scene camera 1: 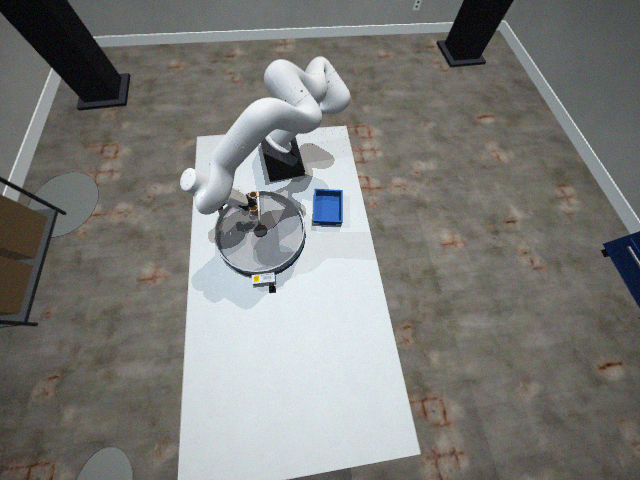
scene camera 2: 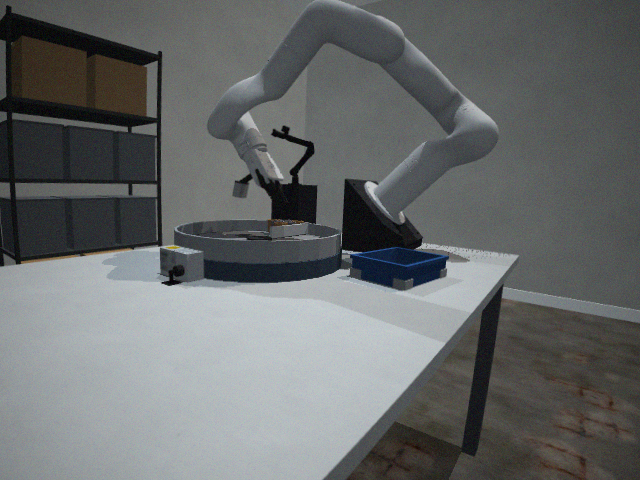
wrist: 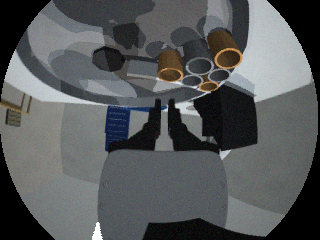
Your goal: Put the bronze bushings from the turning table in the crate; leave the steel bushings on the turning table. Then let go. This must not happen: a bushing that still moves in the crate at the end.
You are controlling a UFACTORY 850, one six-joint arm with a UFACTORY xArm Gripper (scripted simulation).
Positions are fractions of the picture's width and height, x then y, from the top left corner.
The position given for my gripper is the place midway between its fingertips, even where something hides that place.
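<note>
My gripper is visible in scene camera 2 (scene camera 2: 0.44,0.43) and in the wrist view (wrist: 0.51,0.44). A blue crate appears in scene camera 1 (scene camera 1: 0.51,0.43) and scene camera 2 (scene camera 2: 0.63,0.56); a round turning table, in scene camera 1 (scene camera 1: 0.39,0.51) and the wrist view (wrist: 0.23,0.20).
</note>
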